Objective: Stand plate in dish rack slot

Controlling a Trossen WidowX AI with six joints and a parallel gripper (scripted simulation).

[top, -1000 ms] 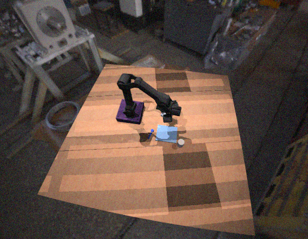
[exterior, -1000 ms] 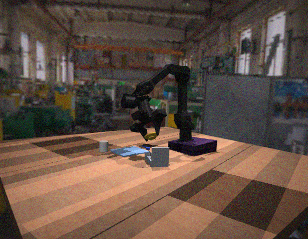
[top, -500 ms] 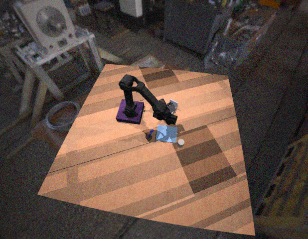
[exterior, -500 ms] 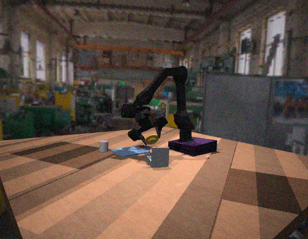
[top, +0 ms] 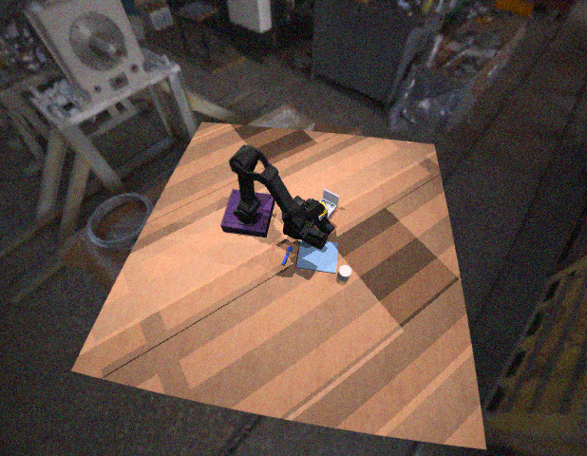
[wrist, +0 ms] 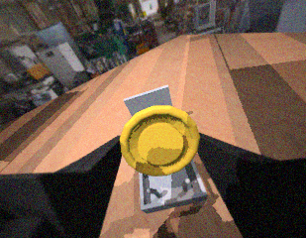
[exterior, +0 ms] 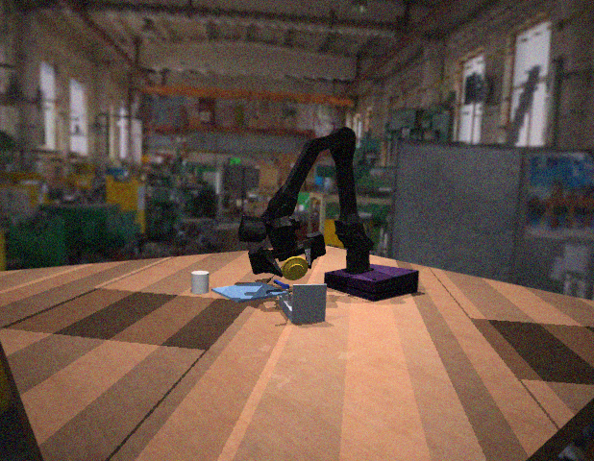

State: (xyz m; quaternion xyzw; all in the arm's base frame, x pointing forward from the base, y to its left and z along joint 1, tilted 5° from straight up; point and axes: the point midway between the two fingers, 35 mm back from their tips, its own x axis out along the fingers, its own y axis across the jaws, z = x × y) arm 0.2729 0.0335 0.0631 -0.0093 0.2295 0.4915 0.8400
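Now: gripper tip 60 mm above the grey dish rack, 30 mm to the right of it and 10 mm short of it. Round my gripper tip: yellow plate (10 mm to the right); blue spoon (180 mm to the right, 110 mm behind, 80 mm below); light blue mat (170 mm to the right, 80 mm below, 10 mm ahead).
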